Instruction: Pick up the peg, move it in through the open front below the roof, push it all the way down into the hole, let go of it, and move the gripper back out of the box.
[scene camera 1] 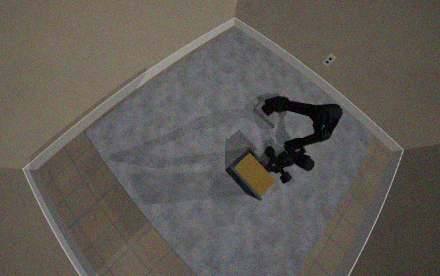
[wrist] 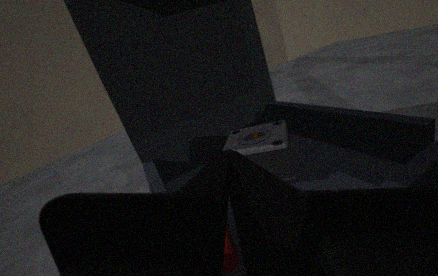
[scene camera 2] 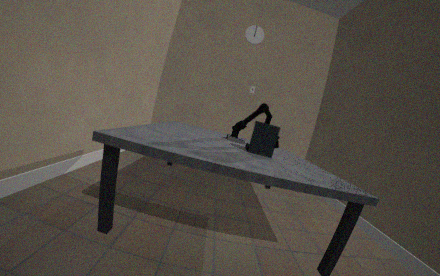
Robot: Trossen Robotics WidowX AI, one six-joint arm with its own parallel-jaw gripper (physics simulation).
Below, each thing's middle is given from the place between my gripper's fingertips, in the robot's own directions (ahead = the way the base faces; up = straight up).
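The dark back wall (scene camera 2: 264, 136) is 3 cm to the right of my hand, 4 cm above it and 12 cm ahead of it. There's also the orange roof (scene camera 1: 249, 168), and that's 8 cm ahead of my hand, 3 cm to the right and 14 cm above. As for the dark box (wrist: 333, 148), my hand is 3 cm to the left of it, 4 cm below it and 4 cm short of it. Going by their middles, the dark box is the nearest to my hand of the things named here.
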